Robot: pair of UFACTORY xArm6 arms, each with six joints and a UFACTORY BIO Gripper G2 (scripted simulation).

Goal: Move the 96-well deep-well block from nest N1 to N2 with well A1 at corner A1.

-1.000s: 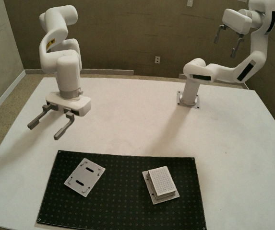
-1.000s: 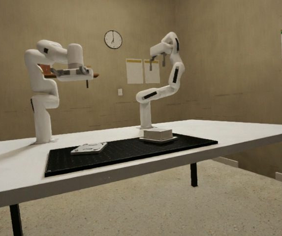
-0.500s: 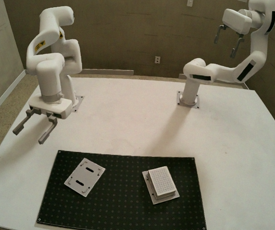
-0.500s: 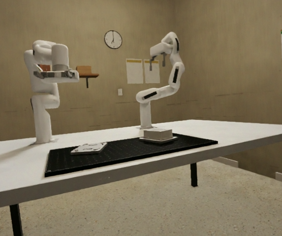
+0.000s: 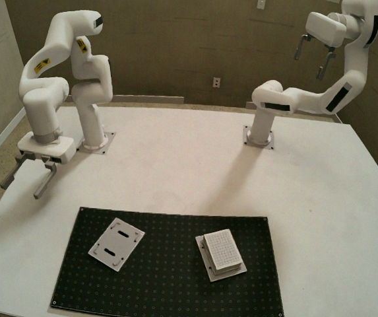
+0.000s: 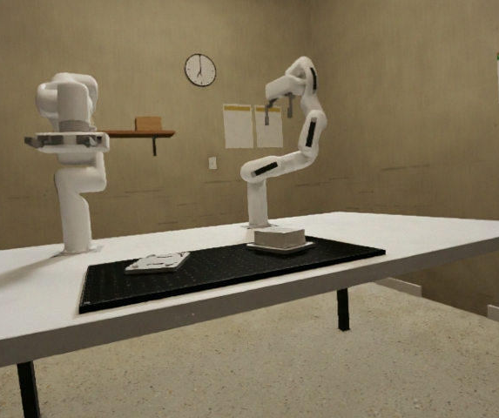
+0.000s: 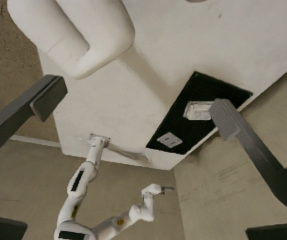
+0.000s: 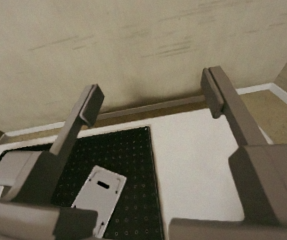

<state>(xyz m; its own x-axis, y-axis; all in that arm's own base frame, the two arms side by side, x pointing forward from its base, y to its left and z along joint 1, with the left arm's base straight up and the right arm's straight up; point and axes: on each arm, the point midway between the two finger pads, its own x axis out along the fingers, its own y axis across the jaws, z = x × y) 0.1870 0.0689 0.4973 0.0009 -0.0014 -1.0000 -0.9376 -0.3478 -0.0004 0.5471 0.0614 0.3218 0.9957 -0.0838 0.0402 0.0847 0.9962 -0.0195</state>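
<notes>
My right gripper is now 60 mm short of the white deep-well block, 530 mm to the right of it and 280 mm above it. Round my right hand: nest N2 (200 mm to the left, 300 mm below); then nest N1 (60 mm ahead, 530 mm to the left, 300 mm below).
</notes>
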